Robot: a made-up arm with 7 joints. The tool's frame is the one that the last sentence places.
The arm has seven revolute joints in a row. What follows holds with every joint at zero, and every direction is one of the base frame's. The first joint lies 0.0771 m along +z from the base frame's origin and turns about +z. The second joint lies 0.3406 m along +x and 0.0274 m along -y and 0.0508 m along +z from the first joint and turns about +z. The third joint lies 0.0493 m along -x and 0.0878 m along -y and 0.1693 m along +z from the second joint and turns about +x. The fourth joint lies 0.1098 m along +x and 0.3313 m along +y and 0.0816 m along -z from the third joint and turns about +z. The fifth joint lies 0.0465 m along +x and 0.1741 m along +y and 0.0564 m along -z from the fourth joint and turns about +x. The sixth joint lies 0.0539 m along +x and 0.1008 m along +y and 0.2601 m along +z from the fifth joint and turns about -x. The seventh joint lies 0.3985 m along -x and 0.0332 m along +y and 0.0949 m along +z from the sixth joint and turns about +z. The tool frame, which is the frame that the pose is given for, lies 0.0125 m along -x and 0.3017 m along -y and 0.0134 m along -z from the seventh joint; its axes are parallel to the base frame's.
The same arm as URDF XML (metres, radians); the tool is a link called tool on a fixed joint. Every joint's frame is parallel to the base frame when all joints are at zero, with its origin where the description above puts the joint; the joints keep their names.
<robot name="arm">
<joint name="tool_joint" type="fixed"><parent link="link7"/><child link="tool"/><origin xyz="-0.0125 -0.3017 -0.0134" rpy="0.0000 0.0000 0.0000"/></joint>
<joint name="joint 7" type="continuous"><parent link="link6"/><child link="link7"/><origin xyz="-0.3985 0.0332 0.0949" rpy="0.0000 0.0000 0.0000"/><axis xyz="0 0 1"/></joint>
<joint name="joint 6" type="continuous"><parent link="link5"/><child link="link6"/><origin xyz="0.0539 0.1008 0.2601" rpy="0.0000 0.0000 0.0000"/><axis xyz="-1 0 0"/></joint>
<joint name="joint 5" type="continuous"><parent link="link4"/><child link="link5"/><origin xyz="0.0465 0.1741 -0.0564" rpy="0.0000 0.0000 0.0000"/><axis xyz="1 0 0"/></joint>
<joint name="joint 4" type="continuous"><parent link="link3"/><child link="link4"/><origin xyz="0.1098 0.3313 -0.0816" rpy="0.0000 0.0000 0.0000"/><axis xyz="0 0 1"/></joint>
<joint name="joint 3" type="continuous"><parent link="link2"/><child link="link3"/><origin xyz="-0.0493 -0.0878 0.1693" rpy="0.0000 0.0000 0.0000"/><axis xyz="1 0 0"/></joint>
<joint name="joint 2" type="continuous"><parent link="link1"/><child link="link2"/><origin xyz="0.3406 -0.0274 0.0508" rpy="0.0000 0.0000 0.0000"/><axis xyz="0 0 1"/></joint>
<joint name="joint 1" type="continuous"><parent link="base_link"/><child link="link1"/><origin xyz="0.0000 0.0000 0.0771" rpy="0.0000 0.0000 0.0000"/><axis xyz="0 0 1"/></joint>
<link name="base_link"/>
<link name="link1"/>
<link name="link2"/>
<link name="link3"/>
<link name="link4"/>
<link name="link5"/>
<link name="link6"/>
<link name="link7"/>
<link name="tool"/>
</robot>

